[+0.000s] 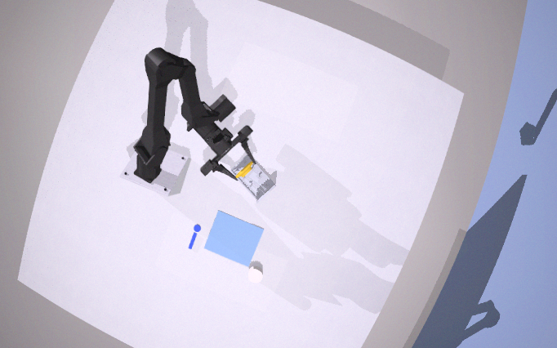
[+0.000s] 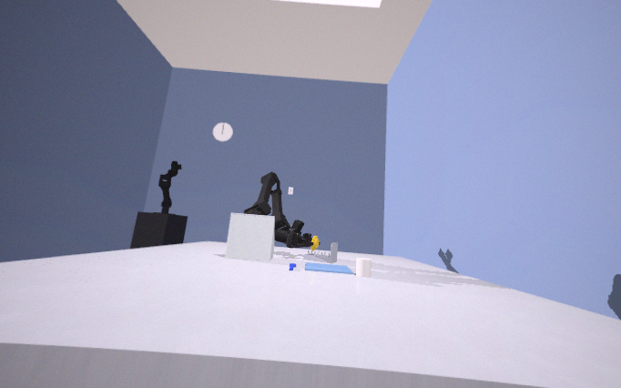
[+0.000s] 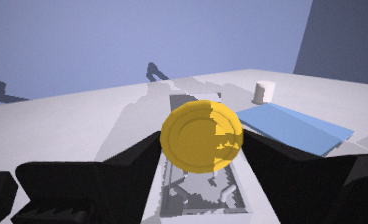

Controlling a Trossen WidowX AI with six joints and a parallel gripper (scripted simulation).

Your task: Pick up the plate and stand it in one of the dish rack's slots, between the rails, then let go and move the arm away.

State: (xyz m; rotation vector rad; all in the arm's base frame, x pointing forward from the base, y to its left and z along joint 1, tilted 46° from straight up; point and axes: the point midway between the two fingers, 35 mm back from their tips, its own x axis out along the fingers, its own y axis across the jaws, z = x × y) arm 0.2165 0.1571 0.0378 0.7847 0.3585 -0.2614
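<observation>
Now: gripper tip 20 mm short of the grey dish rack, 10 mm to the left of it and 40 mm above it. The rest, counted from my gripper tip: yellow plate: 10 mm behind; blue spoon: 70 mm behind, 250 mm to the right, 60 mm below; light blue mat: 50 mm ahead, 200 mm to the right, 70 mm below.
</observation>
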